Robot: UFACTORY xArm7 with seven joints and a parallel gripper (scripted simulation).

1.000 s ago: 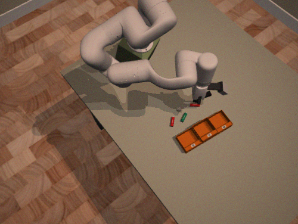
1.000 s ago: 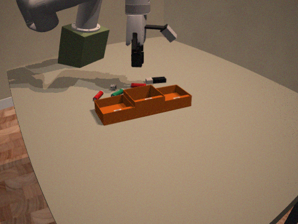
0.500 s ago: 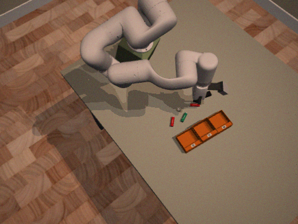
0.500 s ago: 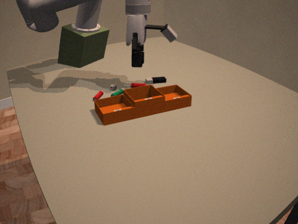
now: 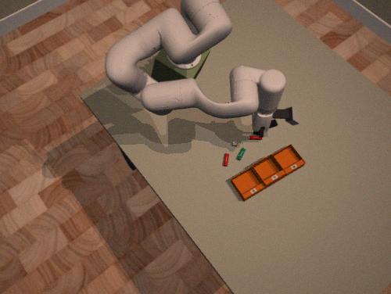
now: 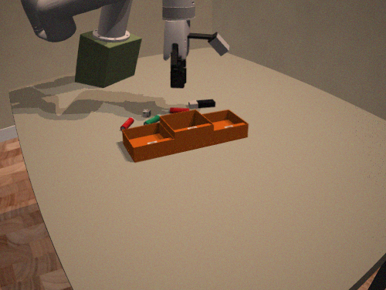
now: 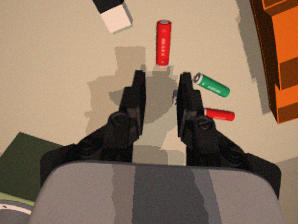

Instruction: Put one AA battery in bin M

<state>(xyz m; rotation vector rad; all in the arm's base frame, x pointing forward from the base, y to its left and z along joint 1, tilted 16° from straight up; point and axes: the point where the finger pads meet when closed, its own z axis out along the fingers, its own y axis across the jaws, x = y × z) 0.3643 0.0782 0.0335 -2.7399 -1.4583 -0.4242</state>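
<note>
Right now my hand is 9 cm above the red battery. Also, from my hand: small white die 9 cm below, 8 cm to the right, 2 cm behind; green battery 9 cm below, 8 cm to the right, 3 cm ahead; black-and-white block 9 cm below, 7 cm to the left, 2 cm behind.
</note>
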